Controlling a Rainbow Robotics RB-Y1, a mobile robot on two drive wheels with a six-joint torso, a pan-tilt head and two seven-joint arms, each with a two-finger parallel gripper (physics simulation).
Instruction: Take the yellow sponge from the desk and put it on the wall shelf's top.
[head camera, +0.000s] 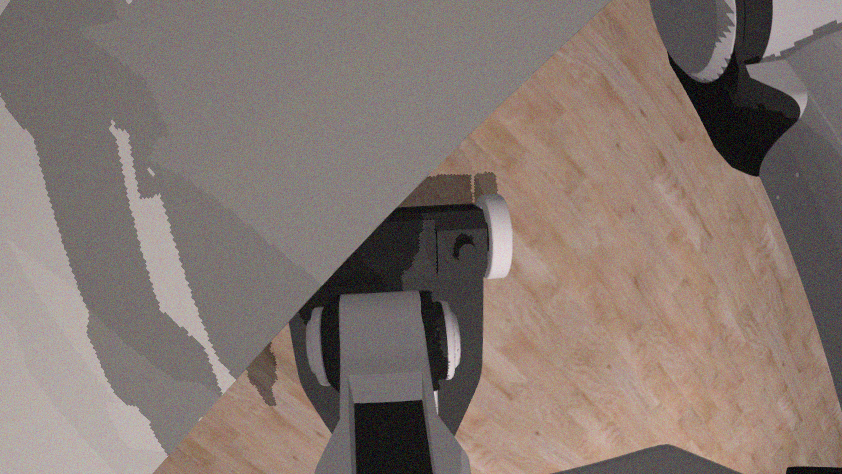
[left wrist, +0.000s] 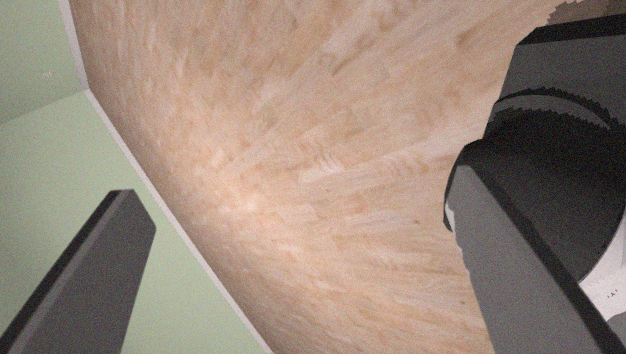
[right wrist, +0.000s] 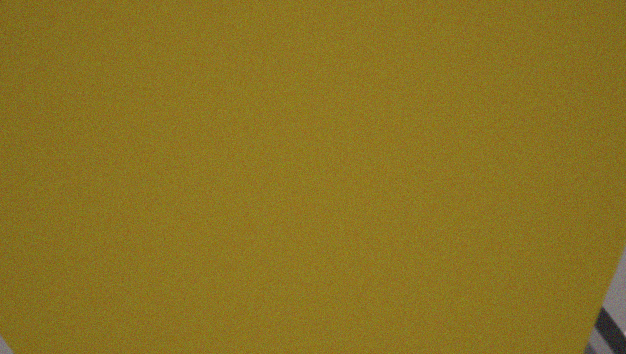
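Seen in the pictures: left gripper, fingertip midpoint: (left wrist: 295, 198); robot's base, origin of the base link: (head camera: 378, 235).
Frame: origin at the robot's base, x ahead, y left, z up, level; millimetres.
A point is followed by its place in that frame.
Note:
The yellow sponge (right wrist: 310, 165) fills nearly all of the right wrist view, very close to the camera. My right gripper is open, with nothing held; its fingers are almost wholly hidden behind the sponge, and a dark strip of one finger shows at the lower right corner. My left gripper (left wrist: 295, 198) @(x -515, y 223, z 595 mm) is open and empty above the wooden floor. The light grey desk top (head camera: 282, 117) @(x 251, y 83, z 721 mm) spans the upper left of the head view, with broad shadows on it. The sponge and both grippers are not visible in the head view. The wall shelf does not show in these views.
The desk's diagonal edge partly covers my dark wheeled base (head camera: 459, 329) @(x -200, y -170, z 169 mm). An arm part (head camera: 730, 123) @(x 223, y -160, z 1007 mm) is at the upper right. Wooden floor (head camera: 618, 264) @(x -130, y -694, z 1 mm) (left wrist: 300, 125) @(x -1179, y -313, z 1 mm) lies beyond the desk. A green wall (left wrist: 40, 160) @(x -5064, y -1834, z 977 mm) is at the left wrist view's left, a dark robot part (left wrist: 560, 165) @(x -448, y 76, z 287 mm) at its right.

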